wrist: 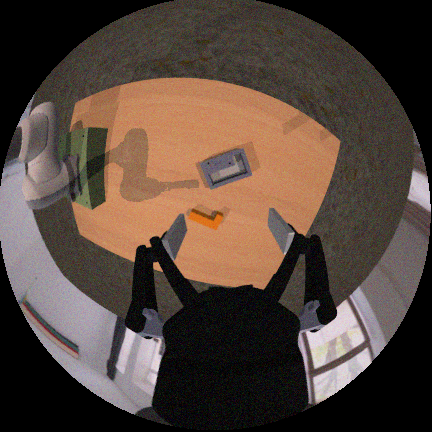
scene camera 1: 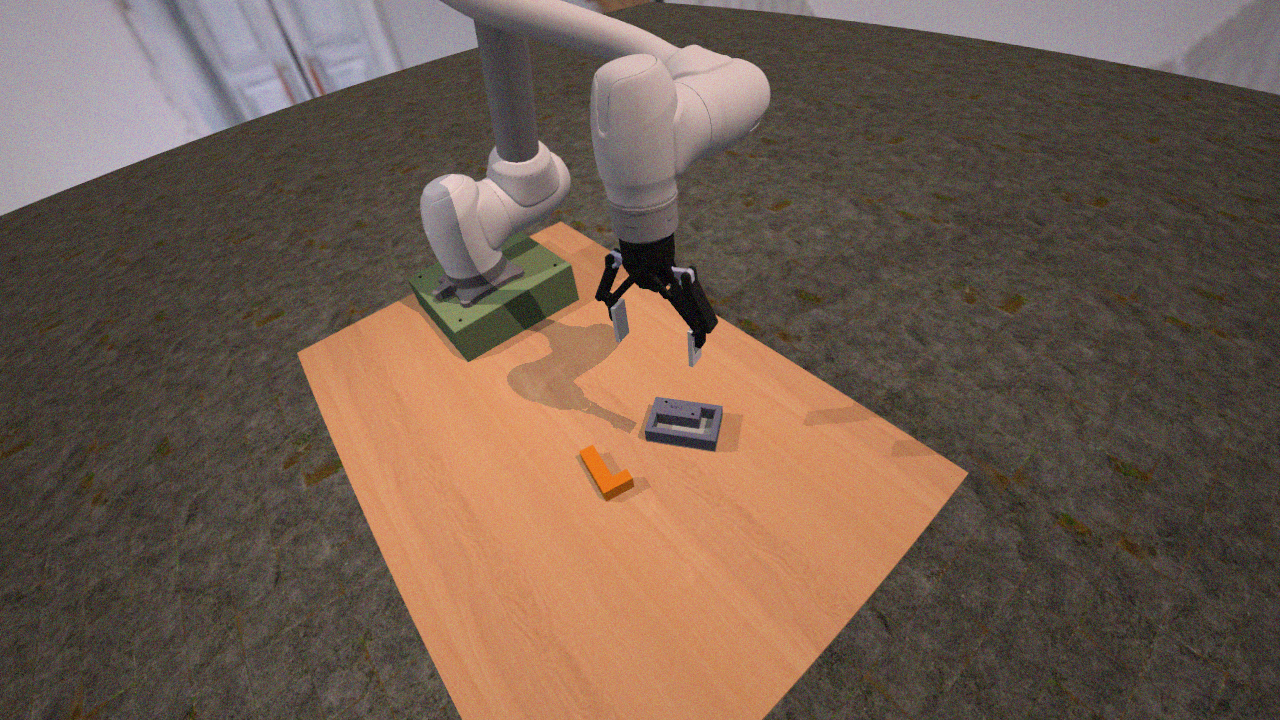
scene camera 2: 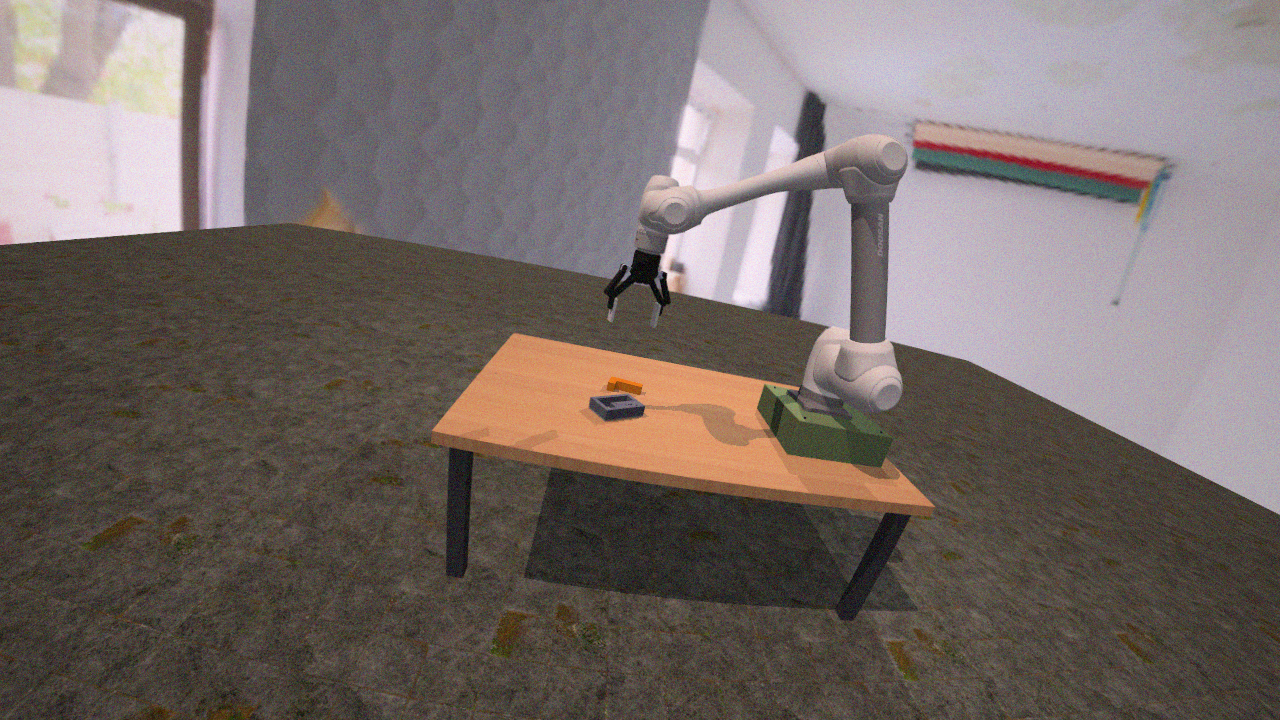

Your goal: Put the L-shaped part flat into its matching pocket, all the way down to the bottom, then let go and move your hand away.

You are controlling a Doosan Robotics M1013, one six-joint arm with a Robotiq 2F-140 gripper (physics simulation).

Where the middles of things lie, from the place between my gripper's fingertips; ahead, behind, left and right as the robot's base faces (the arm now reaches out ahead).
The grey pocket block (wrist: 231, 166) is 50 mm to the left of my hand and 250 mm below it. From my hand the other things lie so: orange L-shaped part (scene camera 1: 610, 486) 30 mm behind, 140 mm to the right, 250 mm below.
